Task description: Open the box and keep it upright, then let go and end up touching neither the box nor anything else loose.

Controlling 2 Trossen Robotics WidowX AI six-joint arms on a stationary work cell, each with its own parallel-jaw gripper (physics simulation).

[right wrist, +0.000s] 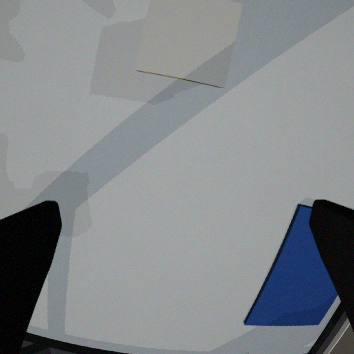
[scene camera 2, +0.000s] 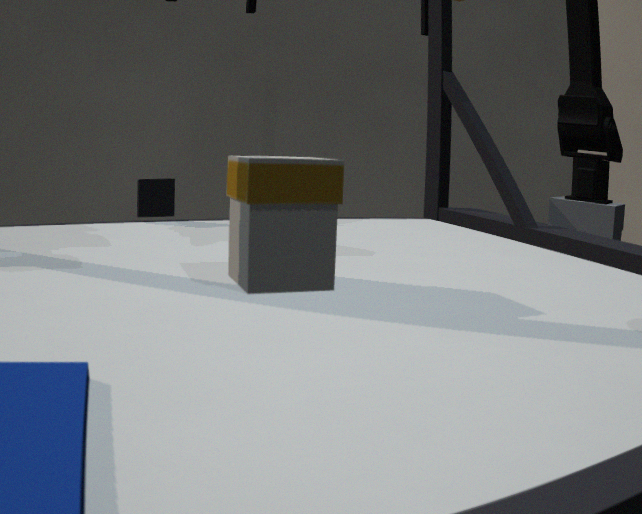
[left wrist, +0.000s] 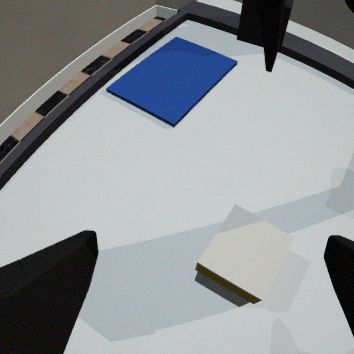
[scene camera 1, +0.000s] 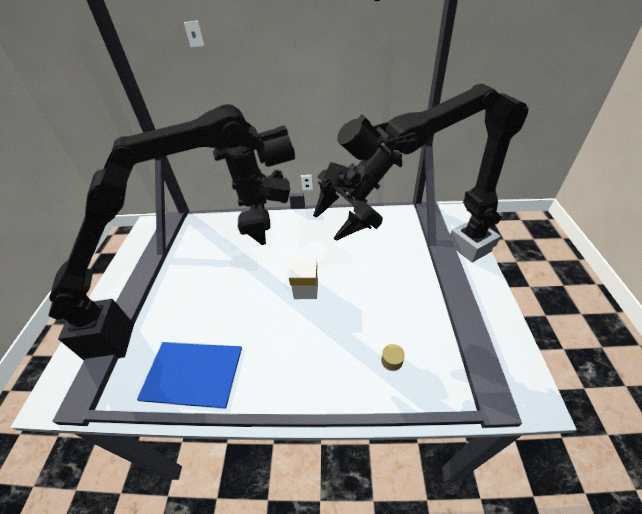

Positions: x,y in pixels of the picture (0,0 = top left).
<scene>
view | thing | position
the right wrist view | my right gripper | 188,214
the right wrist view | flat blue square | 297,290
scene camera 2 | flat blue square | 51,398
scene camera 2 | dark block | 155,197
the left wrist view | my left gripper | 216,247
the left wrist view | flat blue square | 168,83
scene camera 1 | my left gripper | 324,227
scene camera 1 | my right gripper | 263,231
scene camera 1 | flat blue square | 202,375
</scene>
